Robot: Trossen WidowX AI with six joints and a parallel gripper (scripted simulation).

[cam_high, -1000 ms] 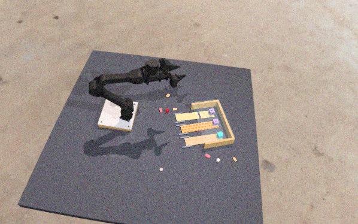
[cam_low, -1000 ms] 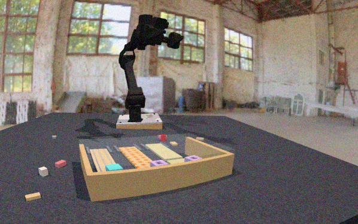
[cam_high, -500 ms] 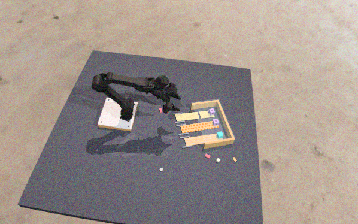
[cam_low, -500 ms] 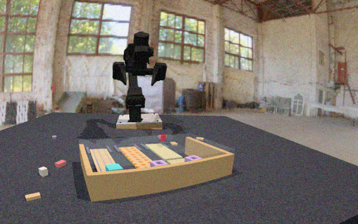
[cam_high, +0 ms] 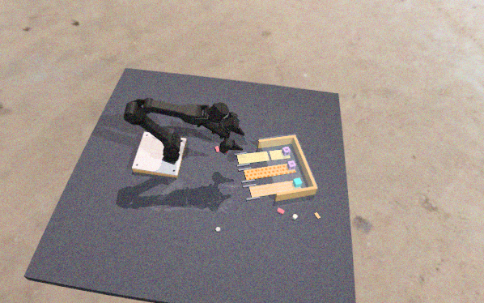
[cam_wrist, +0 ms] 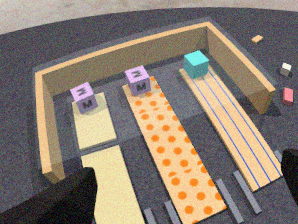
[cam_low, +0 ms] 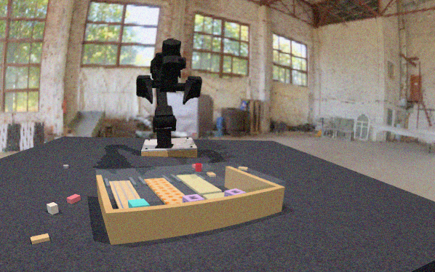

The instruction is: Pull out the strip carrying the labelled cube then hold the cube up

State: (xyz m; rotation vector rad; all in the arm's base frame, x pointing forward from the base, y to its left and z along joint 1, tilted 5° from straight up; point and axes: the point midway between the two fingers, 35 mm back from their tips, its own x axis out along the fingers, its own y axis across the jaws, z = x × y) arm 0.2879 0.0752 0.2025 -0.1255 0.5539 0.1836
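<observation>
My gripper tip is now 13 cm short of the dotted strip, 3 cm to the right of it and 20 cm above it. From my gripper tip the other things lie so: red piece: 10 cm behind, 8 cm to the left, 19 cm below; white cube: 30 cm ahead, 17 cm to the right, 19 cm below.
</observation>
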